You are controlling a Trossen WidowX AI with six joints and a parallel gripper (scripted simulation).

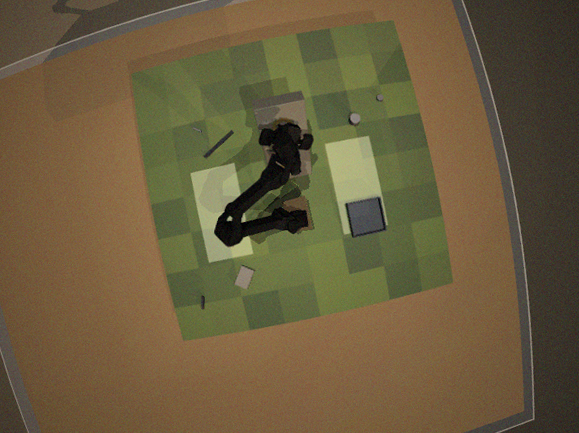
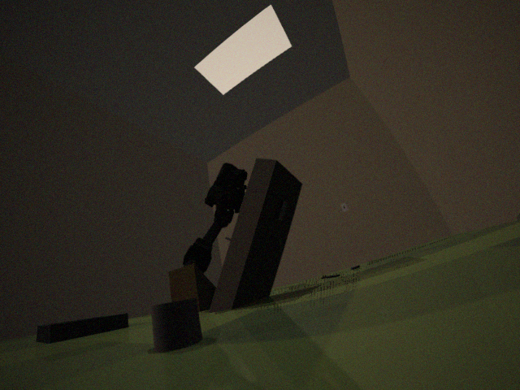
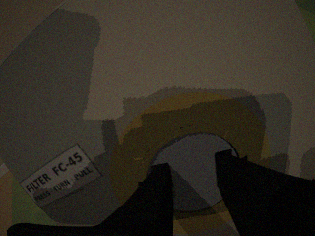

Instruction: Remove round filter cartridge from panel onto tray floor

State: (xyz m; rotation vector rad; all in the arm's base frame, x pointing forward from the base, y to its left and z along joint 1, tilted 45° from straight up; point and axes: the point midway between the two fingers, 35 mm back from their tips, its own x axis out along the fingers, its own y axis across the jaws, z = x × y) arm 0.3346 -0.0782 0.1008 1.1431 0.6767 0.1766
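My gripper tip is 4 cm past the service panel and 8 cm above it. Also, from my gripper tip: small pale box: 57 cm behind, 26 cm to the left, 23 cm below; then grey round filter cartridge: 1 cm ahead, 1 cm below; then dark grey tray: 40 cm behind, 30 cm to the right, 23 cm below.
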